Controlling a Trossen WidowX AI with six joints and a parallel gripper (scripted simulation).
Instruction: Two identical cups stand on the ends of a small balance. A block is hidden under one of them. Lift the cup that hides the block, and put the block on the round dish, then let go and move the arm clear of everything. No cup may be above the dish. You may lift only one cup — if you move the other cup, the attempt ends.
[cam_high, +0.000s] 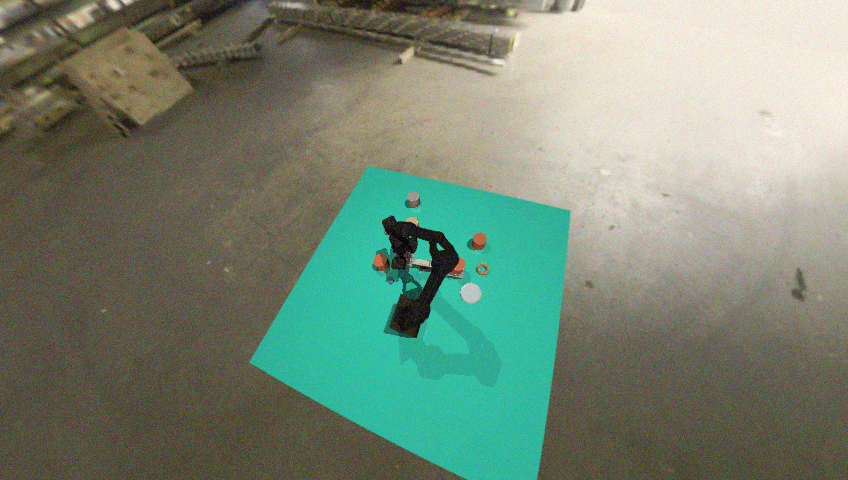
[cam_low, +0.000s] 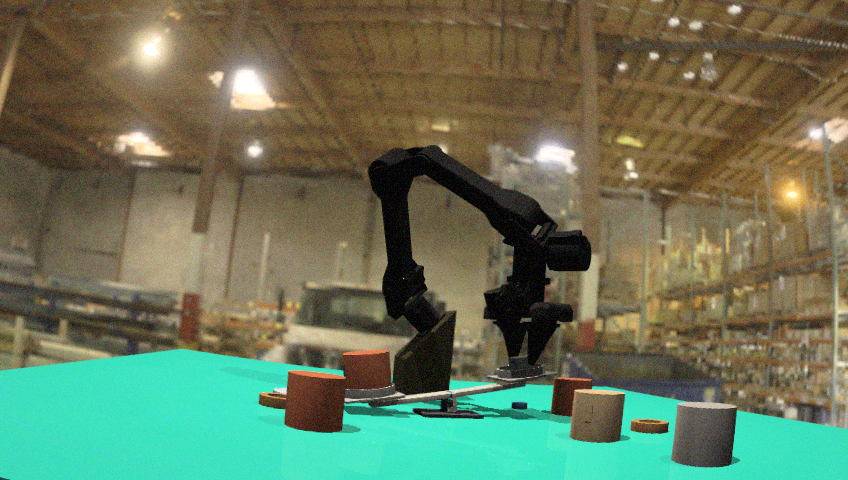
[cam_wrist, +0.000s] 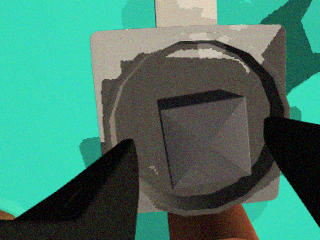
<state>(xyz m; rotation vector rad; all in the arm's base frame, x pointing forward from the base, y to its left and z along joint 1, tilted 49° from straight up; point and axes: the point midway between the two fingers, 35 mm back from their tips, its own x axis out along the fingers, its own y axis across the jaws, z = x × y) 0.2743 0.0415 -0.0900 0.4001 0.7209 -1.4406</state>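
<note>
Now: gripper tip 70 mm past the pale round dish, 350 mm to the left of it and 90 mm above it. Also, from my gripper tip: small balance (10 mm ahead, 120 mm to the right, 50 mm below); grey block (right at my gripper tip); small blue disc (110 mm behind, 50 mm to the left, 80 mm below).
</note>
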